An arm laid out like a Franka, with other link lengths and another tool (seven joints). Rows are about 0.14 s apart.
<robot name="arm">
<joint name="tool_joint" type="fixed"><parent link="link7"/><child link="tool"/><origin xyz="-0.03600 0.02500 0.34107" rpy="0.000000 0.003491 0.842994"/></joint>
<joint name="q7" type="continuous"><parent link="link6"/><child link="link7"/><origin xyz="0.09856 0.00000 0.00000" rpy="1.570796 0.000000 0.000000"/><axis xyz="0 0 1"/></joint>
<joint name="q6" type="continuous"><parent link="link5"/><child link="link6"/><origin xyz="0.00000 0.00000 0.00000" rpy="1.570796 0.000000 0.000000"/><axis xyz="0 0 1"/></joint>
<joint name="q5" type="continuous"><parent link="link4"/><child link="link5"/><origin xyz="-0.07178 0.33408 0.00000" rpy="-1.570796 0.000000 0.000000"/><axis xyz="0 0 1"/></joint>
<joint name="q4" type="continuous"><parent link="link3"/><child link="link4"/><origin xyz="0.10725 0.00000 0.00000" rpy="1.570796 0.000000 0.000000"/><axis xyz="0 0 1"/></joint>
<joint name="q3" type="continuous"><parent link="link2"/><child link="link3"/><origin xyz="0.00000 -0.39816 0.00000" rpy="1.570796 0.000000 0.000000"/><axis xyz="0 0 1"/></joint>
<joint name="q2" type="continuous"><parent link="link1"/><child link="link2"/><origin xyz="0.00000 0.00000 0.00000" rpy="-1.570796 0.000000 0.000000"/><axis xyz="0 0 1"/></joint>
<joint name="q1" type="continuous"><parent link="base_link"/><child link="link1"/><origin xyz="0.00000 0.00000 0.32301"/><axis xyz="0 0 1"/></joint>
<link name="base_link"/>
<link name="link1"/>
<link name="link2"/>
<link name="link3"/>
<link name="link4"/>
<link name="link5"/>
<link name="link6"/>
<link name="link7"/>
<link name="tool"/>
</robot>
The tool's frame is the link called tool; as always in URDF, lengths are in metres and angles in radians. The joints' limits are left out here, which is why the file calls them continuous.
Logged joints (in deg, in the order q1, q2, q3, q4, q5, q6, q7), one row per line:
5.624 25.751 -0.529 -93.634 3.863 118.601 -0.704
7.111 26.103 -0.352 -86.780 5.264 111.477 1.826
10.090 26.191 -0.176 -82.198 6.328 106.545 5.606
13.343 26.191 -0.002 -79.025 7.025 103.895 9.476
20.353 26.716 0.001 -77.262 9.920 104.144 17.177
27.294 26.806 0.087 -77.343 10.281 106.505 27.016
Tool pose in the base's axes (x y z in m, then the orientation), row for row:
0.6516 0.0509 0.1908 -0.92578 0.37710 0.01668 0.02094
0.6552 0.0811 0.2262 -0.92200 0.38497 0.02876 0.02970
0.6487 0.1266 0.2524 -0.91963 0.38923 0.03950 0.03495
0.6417 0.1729 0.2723 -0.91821 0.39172 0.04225 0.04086
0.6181 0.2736 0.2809 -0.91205 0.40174 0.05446 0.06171
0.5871 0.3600 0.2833 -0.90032 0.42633 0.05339 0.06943
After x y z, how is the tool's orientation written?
As a quaternion, x y z w.
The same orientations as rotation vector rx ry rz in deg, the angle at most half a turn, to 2 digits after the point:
-164.46 66.99 2.96
-162.89 68.01 5.08
-161.95 68.54 6.96
-161.11 68.73 7.41
-158.02 69.60 9.44
-155.26 73.52 9.21

